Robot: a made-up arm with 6 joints.
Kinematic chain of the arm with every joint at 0, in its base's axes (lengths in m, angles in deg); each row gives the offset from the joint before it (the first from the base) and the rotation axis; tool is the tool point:
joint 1: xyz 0 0 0.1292 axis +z
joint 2: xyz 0 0.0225 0 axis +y
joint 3: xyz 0 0 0.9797 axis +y
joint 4: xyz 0 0 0.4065 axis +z
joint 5: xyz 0 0 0 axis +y
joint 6: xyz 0 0 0.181 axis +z
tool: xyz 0 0 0
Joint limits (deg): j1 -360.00..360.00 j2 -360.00..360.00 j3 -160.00..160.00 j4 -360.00..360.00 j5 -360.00..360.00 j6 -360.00..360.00
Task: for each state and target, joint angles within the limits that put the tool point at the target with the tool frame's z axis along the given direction. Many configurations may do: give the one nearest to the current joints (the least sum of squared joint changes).
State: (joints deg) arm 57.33 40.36 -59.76 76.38 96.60 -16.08
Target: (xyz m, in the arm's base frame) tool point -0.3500 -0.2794 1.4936 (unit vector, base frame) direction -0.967 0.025 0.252
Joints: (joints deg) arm 62.23 -7.04 -24.50 105.05 63.96 -16.08
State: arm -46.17 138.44 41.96 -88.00 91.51 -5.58
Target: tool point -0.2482 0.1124 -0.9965 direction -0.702 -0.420 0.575
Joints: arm -51.50 174.49 56.73 -57.52 106.01 -5.58
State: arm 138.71 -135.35 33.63 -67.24 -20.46 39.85
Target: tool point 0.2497 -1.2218 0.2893 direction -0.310 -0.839 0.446
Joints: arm 107.11 -107.05 81.42 -50.49 -44.78 39.85
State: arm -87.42 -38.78 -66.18 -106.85 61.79 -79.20
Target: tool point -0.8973 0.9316 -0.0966 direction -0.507 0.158 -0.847
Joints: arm -47.20 -75.82 -64.42 -125.37 18.94 -79.20
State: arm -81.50 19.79 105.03 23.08 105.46 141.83
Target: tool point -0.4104 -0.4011 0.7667 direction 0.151 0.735 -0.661
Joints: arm -131.20 19.09 95.43 -23.02 108.62 141.83
